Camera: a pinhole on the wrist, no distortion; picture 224 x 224 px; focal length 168.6 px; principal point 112.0 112.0 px. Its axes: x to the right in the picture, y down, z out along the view. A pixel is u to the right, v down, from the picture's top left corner.
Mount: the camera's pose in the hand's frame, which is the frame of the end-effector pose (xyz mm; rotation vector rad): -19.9 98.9 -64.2 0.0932 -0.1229 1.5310
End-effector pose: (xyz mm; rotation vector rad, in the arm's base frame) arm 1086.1 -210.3 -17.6 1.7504 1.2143 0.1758
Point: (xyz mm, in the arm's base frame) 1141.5 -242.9 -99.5
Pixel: 16 54
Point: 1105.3 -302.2 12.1
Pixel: 51 179
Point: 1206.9 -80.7 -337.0
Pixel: outside the picture
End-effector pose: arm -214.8 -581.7 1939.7 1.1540 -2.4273 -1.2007
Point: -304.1 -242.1 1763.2
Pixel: 111 162
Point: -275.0 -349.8 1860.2
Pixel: 110 164
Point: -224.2 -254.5 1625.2
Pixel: 62 162
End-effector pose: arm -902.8 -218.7 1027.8 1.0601 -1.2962 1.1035
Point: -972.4 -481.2 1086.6
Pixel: 98 70
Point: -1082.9 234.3 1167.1
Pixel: behind the camera
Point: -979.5 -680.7 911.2
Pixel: 103 140
